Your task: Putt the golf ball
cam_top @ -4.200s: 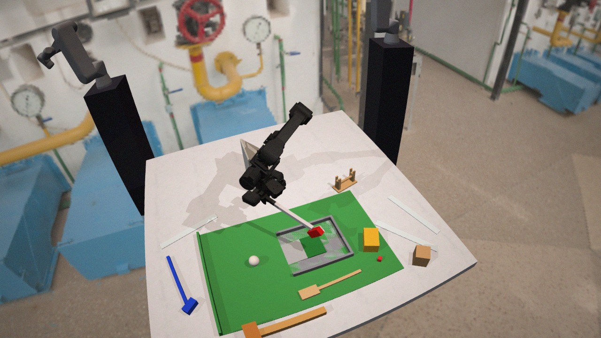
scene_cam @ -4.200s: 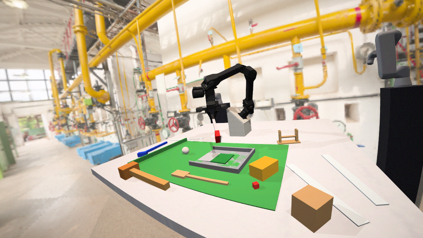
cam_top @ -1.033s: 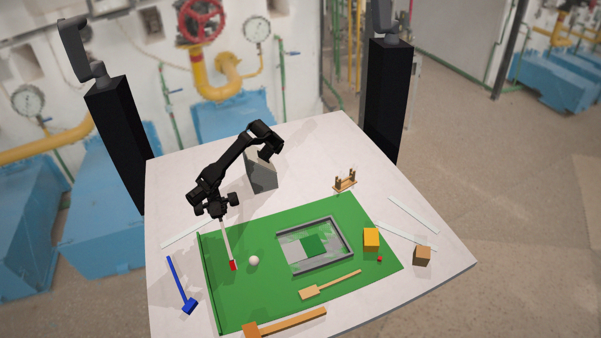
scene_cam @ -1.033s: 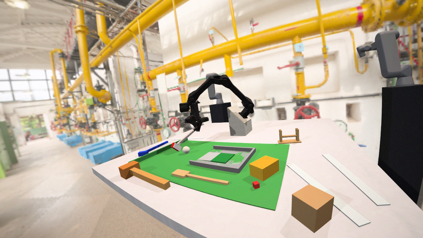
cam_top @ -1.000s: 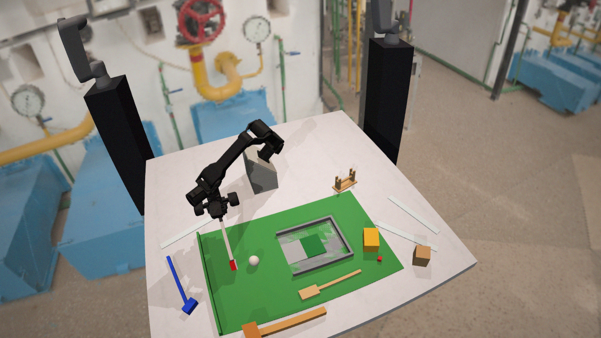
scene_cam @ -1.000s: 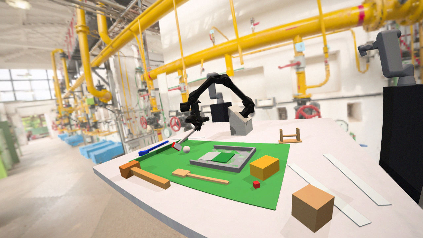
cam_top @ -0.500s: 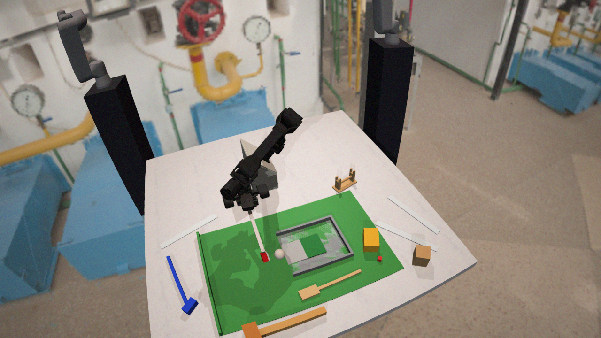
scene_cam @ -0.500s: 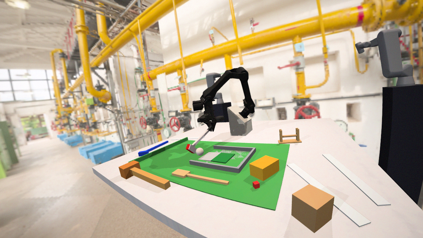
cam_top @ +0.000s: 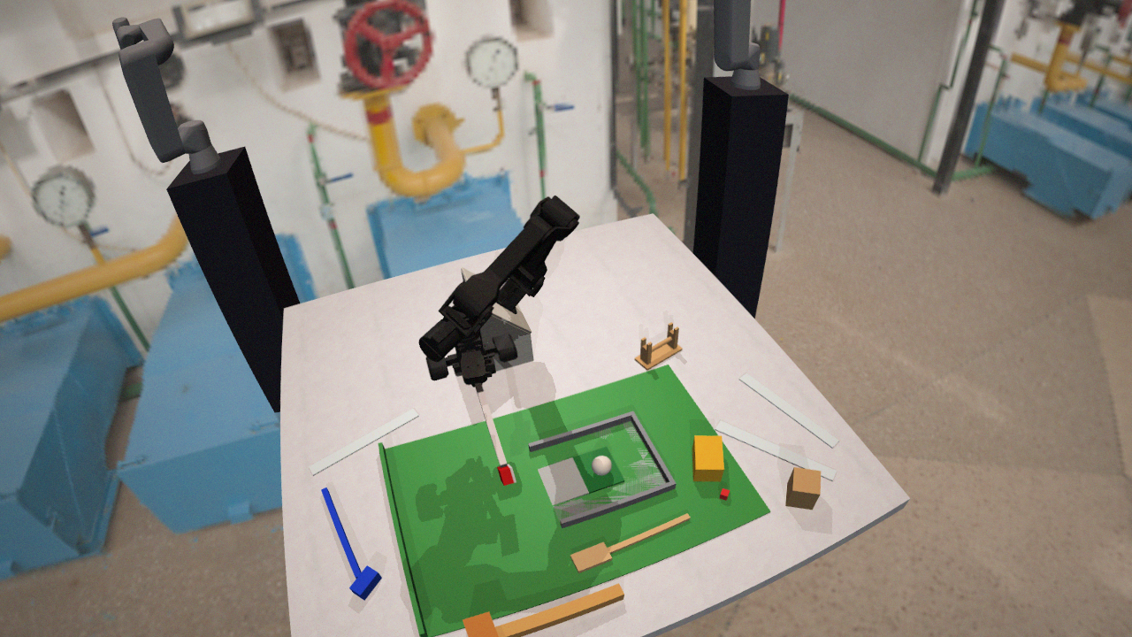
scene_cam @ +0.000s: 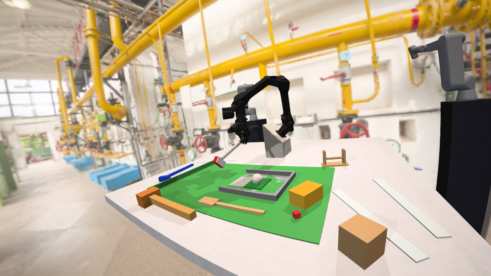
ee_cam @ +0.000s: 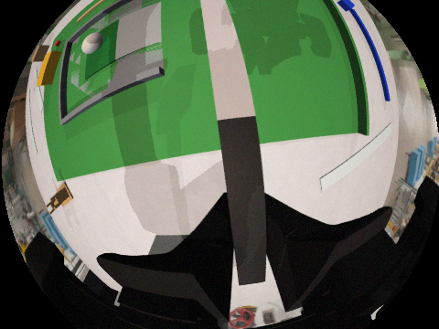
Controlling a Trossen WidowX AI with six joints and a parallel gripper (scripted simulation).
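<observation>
My gripper tip is 120 mm short of the red putter and 20 mm to the right of it. Also, from my gripper tip: white golf ball (210 mm ahead, 220 mm to the left, 100 mm below); wooden rack (110 mm behind, 460 mm to the left, 90 mm below); blue putter (270 mm ahead, 340 mm to the right, 110 mm below).
</observation>
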